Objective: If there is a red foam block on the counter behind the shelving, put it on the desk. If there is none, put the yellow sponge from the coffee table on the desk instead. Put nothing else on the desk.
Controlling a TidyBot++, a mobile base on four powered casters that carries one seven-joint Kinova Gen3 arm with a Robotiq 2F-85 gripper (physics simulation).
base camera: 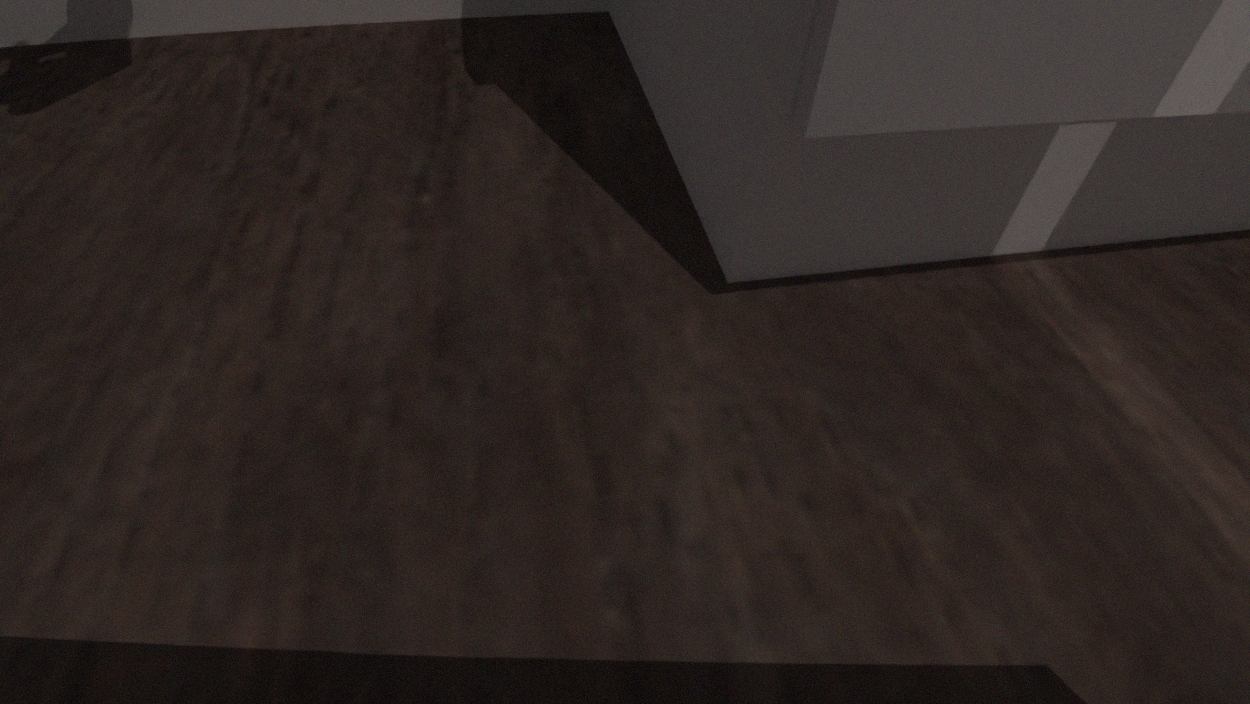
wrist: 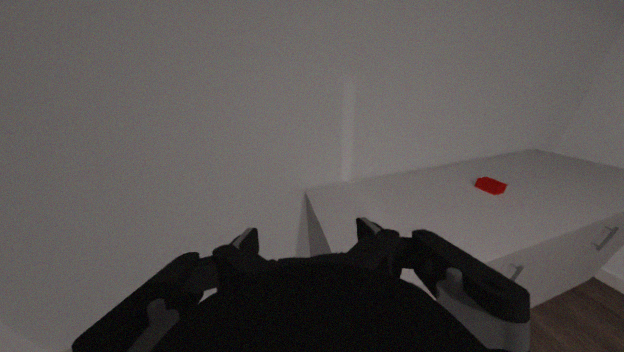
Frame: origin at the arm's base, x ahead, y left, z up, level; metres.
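Where they show: gripper, fingertip midpoint: (wrist: 307,233).
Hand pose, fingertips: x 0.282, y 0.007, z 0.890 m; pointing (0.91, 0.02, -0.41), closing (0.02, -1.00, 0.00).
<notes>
Each offset is from my fingertips to the top centre of the thing. "pt": to the spot under its first point. Level surfaces: height alone.
A red foam block {0.332 m down, 0.582 m ahead, 0.886 m right} (wrist: 491,185) lies on the white counter {0.377 m down} (wrist: 400,210) at the right of the wrist view, towards the counter's back half. My gripper (wrist: 307,233) is open, with nothing between its fingertips. It is apart from the block, which shows to the right of and beyond the right finger. The lower part of the wrist view is hidden by the gripper's dark body. The desk, the coffee table, the yellow sponge and the shelving do not show in either view.
The counter's white base cabinet {pt 1.216 m down, 0.224 m ahead, 0.189 m right} (base camera: 892,192) stands at the upper right of the base camera view, its near corner on the dark wood floor {1.286 m down} (base camera: 524,437). Cabinet handles (wrist: 606,238) stick out from its front. A pale wall (wrist: 175,125) stands behind the counter.
</notes>
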